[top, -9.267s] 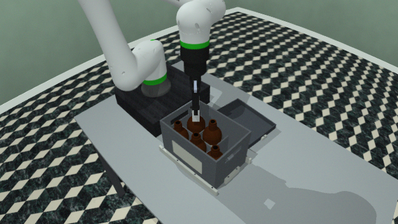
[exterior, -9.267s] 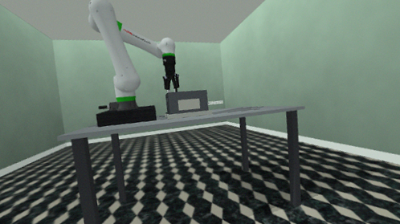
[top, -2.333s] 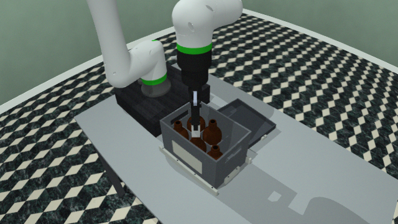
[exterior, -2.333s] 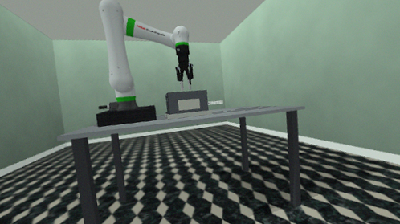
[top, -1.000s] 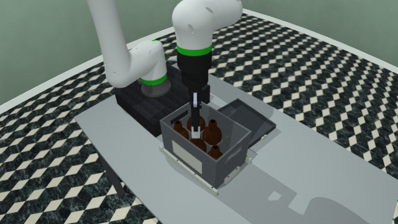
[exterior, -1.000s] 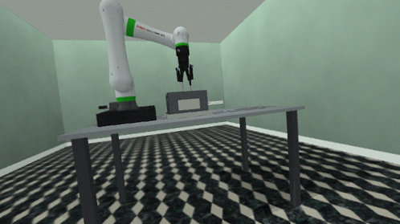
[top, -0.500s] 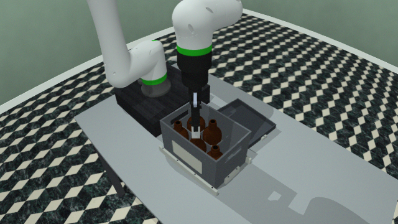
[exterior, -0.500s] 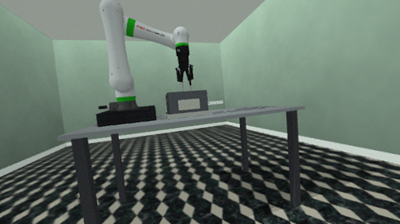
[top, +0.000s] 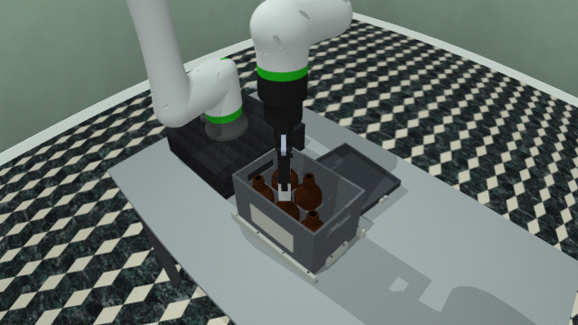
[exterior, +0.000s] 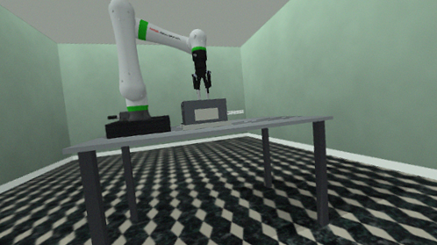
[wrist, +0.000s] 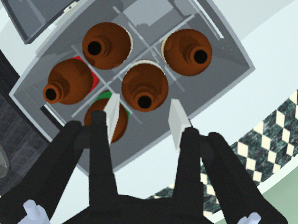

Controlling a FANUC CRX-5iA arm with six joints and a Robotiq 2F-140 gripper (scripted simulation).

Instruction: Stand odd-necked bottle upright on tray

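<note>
My gripper is now 130 mm above the brown bottle. The rest, counted from my hand: glass bottle 100 mm behind, 70 mm to the left, 130 mm below; then crate 10 mm behind, 40 mm to the left, 130 mm below; then dark grey tray 60 mm behind, 300 mm to the left, 200 mm below.
</note>
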